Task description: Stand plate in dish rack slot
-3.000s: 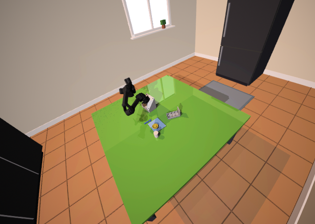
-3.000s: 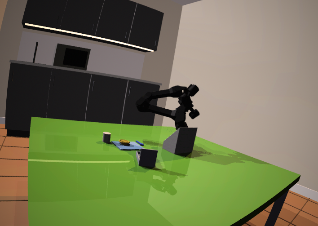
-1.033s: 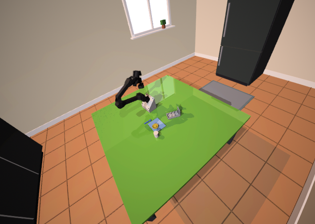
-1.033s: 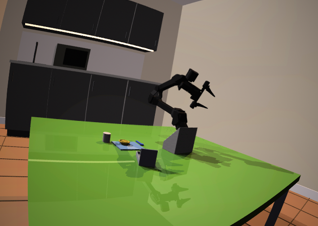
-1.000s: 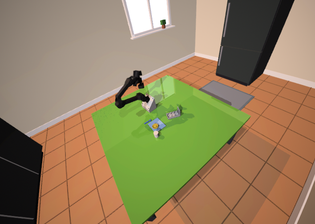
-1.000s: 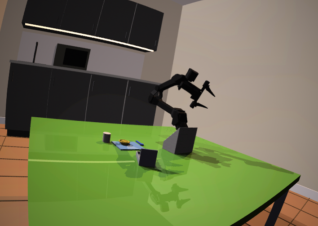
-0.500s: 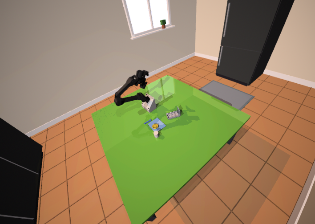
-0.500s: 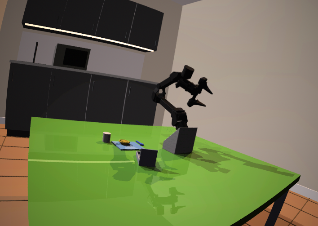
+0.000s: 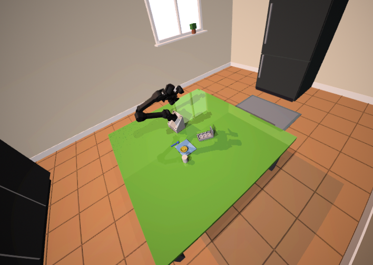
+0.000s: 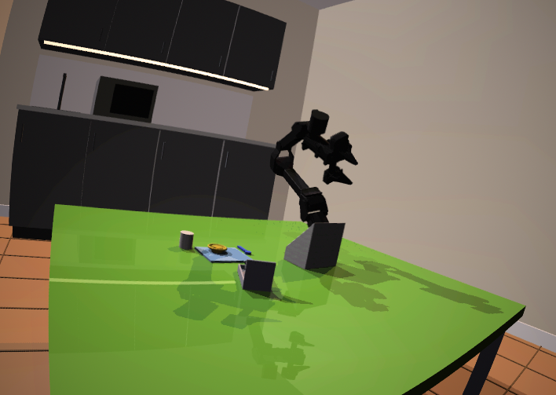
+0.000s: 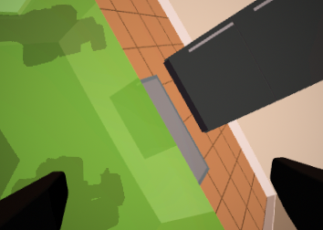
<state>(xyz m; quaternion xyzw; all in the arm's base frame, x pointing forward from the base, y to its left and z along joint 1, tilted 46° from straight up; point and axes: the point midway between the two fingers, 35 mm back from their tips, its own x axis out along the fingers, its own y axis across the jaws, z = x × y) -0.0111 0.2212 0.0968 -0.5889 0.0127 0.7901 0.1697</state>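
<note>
My gripper tip is 310 mm short of the orange plate, 220 mm to the left of it and 300 mm above it. Round my gripper tip: light blue mat 290 mm ahead, 190 mm to the right, 320 mm below; then grey dish rack 290 mm ahead, 20 mm to the left, 300 mm below; then blue utensil 200 mm ahead, 240 mm to the right, 320 mm below.
</note>
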